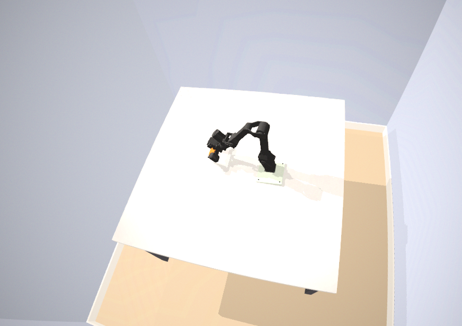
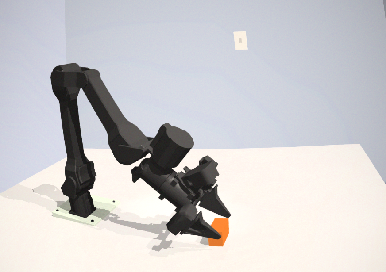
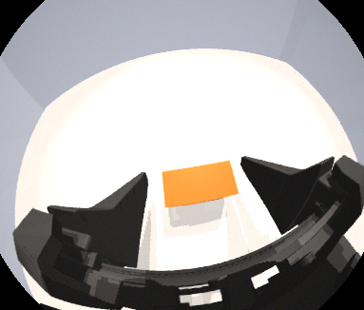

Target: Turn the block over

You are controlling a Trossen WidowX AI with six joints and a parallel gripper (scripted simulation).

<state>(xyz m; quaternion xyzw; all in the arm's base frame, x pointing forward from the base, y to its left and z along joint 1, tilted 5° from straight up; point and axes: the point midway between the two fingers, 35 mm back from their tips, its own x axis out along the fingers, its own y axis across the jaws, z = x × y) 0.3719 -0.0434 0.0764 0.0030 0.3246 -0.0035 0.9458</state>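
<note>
My gripper tip is 20 mm past the orange block and 10 mm above it.
</note>
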